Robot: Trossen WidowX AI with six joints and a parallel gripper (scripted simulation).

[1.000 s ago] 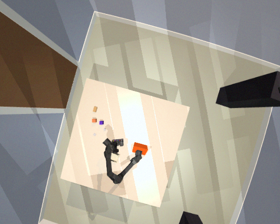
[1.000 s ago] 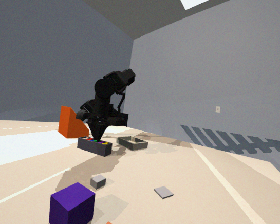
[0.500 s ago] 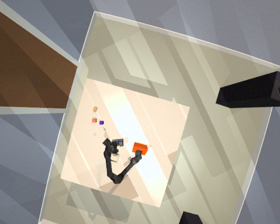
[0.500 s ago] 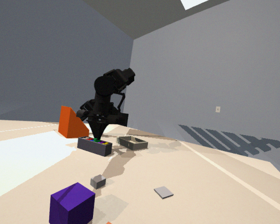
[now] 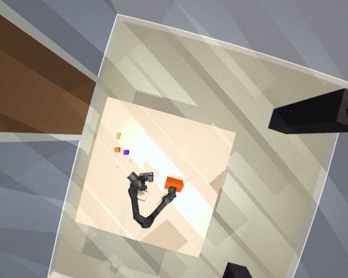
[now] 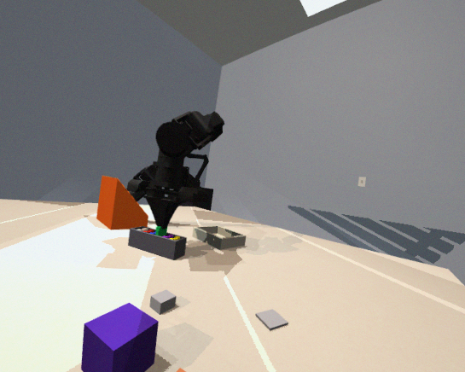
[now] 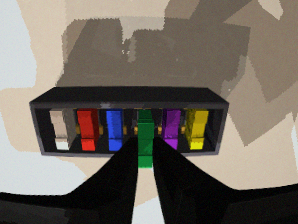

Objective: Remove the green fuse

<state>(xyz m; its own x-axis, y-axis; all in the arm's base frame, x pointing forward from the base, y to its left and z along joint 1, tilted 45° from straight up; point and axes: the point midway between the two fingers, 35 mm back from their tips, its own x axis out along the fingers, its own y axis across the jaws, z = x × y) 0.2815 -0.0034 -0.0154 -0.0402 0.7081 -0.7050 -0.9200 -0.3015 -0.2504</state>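
Now: the purple fuse 30 mm below my gripper tip, 20 mm ahead of it and 10 mm to the left of it. Also, from my gripper tip: blue fuse: 30 mm below, 20 mm behind, 10 mm to the right; grey tray: 200 mm to the left, 50 mm below, 10 mm behind; green fuse: 10 mm below.
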